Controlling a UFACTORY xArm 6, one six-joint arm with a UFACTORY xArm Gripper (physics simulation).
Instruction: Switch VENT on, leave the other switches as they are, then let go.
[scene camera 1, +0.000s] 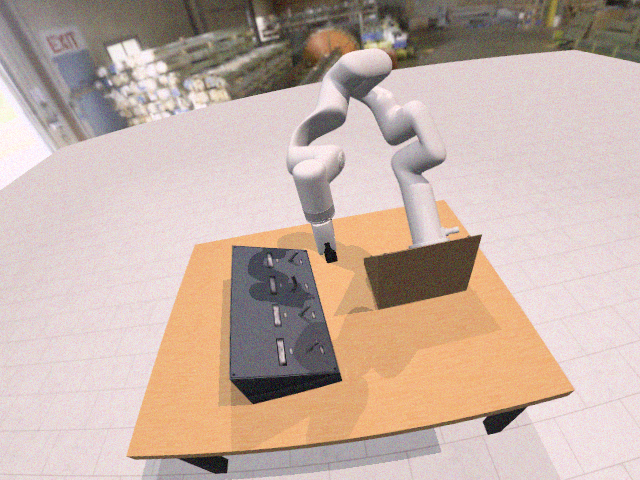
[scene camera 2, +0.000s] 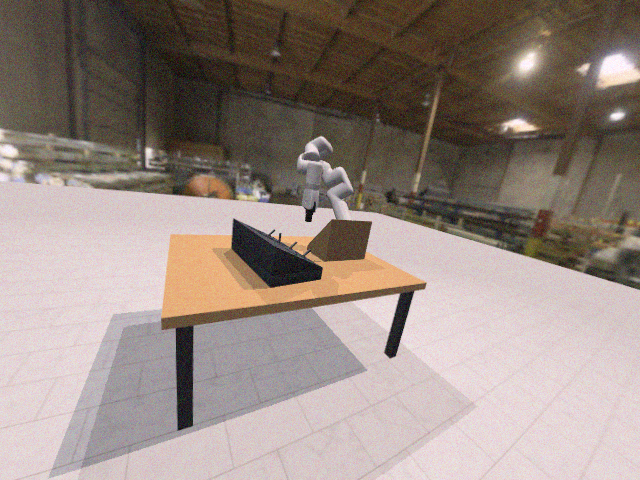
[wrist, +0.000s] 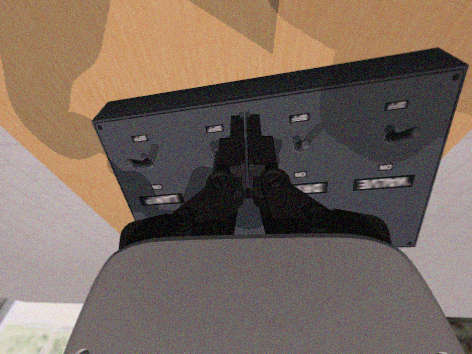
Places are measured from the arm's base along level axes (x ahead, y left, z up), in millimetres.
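Where they show: gripper, fingertip midpoint: (scene camera 1: 332, 260) (scene camera 2: 308, 221) (wrist: 245, 134); arm's base, origin of the base link: (scene camera 1: 429, 244) (scene camera 2: 347, 229).
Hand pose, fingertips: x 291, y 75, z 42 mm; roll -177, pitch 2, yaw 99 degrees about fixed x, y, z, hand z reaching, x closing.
Each offset is from my fingertips to the top centre of the thing. "*": to the spot under its first point. Level surfaces: height alone.
The dark sloped switch panel (scene camera 1: 253, 330) (scene camera 2: 253, 258) (wrist: 370, 220) carries a row of levers. The VENT lever {dy -25, dx +137, dz -78 mm} (scene camera 1: 294, 283) (scene camera 2: 280, 237), second from the far end in scene camera 1, stands more upright than its neighbours in scene camera 2, leaning to the ON side. In the wrist view my fingers hide it and its name label; its OFF label {* dy -34, dx +104, dz -143 mm} (wrist: 214, 128) shows. The other levers, such as the far-end lever {dy -144, dx +155, dz -88 mm} (scene camera 1: 293, 256) (scene camera 2: 271, 233) and the VALVE lever {dy +204, dx +61, dz -88 mm} (scene camera 1: 313, 347) (scene camera 2: 307, 253) (wrist: 400, 134), lean to the OFF side. My gripper (scene camera 1: 331, 259) (scene camera 2: 308, 220) (wrist: 245, 134) is shut and empty, above and apart from the panel.
A brown upright board (scene camera 1: 423, 273) (scene camera 2: 348, 240) stands on the wooden table {dz -217 mm} (scene camera 1: 413, 356) (scene camera 2: 196, 294) between the panel and the arm's base. The arm's shadow falls across the panel. The lever {dy +88, dx +92, dz -88 mm} (scene camera 1: 305, 312) (scene camera 2: 293, 244) (wrist: 302, 144) between VENT and VALVE is close beside my fingers in the wrist view.
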